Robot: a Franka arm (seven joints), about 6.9 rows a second.
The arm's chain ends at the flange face. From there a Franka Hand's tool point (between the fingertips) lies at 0.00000 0.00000 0.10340 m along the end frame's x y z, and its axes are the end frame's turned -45 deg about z.
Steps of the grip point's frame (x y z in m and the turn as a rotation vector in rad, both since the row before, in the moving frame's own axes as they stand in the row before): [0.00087 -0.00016 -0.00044 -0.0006 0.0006 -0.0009]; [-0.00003 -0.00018 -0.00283 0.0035 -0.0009 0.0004]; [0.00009 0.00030 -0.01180 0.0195 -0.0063 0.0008]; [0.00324 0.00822 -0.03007 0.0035 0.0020 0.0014]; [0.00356 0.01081 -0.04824 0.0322 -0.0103 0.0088]
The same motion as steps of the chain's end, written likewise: [0.00041 -0.00073 -0.00044 0.0000 0.0008 -0.0009]; [0.00017 0.00008 -0.00283 0.0018 -0.0031 0.0004]; [0.00216 0.00111 -0.01178 0.0093 -0.0182 0.0008]; [0.00821 0.00392 -0.03007 0.0039 -0.0011 0.0014]; [0.01326 0.00674 -0.04818 0.0155 -0.0301 0.0088]
